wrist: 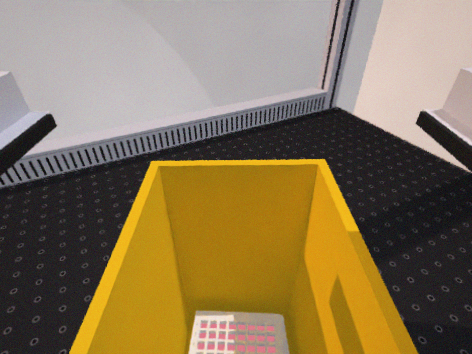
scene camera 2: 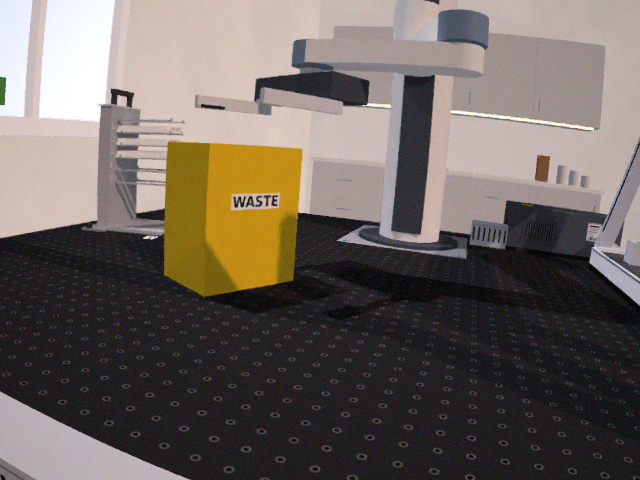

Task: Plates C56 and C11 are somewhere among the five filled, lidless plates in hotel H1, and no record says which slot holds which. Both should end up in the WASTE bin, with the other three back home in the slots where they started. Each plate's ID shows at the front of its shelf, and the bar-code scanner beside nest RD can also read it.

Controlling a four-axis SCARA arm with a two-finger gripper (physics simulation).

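Frame: origin at the arm's base, x down, y right, z back, level; centimetres.
Where they show: gripper, fingertip midpoint: (wrist: 235, 98) (scene camera 2: 225, 98); arm's base, origin of the base link: (scene camera 2: 408, 244).
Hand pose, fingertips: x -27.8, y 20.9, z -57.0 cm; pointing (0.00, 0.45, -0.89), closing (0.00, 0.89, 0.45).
Each offset is from my fingertips to the centre of the thing. "spot": to the spot under its first point.
The yellow WASTE bin @(dx +16.6, dy -0.9, dz +2.1 cm) (scene camera 2: 253, 242) (wrist: 235, 225) stands upright on the dark perforated deck. In the wrist view, a pale well plate with pink wells @(spot: dx +23.7, dy +1.0, dz -1.5 cm) (wrist: 240, 337) lies low inside it, partly cut off by the frame; its ID does not show. My gripper (scene camera 2: 236, 103) (wrist: 235, 98) is open and empty, above the level of the bin's rim, with its fingers spread wide. A grey hotel rack @(dx +10.7, dy +38.1, dz +25.0 cm) (scene camera 2: 107, 170) stands behind the bin at the left, its lower shelves partly hidden. Pale plates @(dx +6.7, dy +35.1, dz +26.7 cm) (scene camera 2: 147, 142) show on some of its shelves; their IDs are unreadable. The scanner and nest RD cannot be made out.
The arm's column (scene camera 2: 413, 165) stands behind the bin to the right. A dark box-shaped device @(spot: dx +20.1, dy -60.2, dz +60.5 cm) (scene camera 2: 563, 232) and a small slotted grey holder @(spot: dx +23.6, dy -41.0, dz +61.5 cm) (scene camera 2: 488, 235) stand at the right rear. A white-framed unit (scene camera 2: 615, 271) is at the right edge. A slotted grille @(spot: dx +24.7, dy +12.9, dz -43.4 cm) (wrist: 200, 131) runs beyond the bin.
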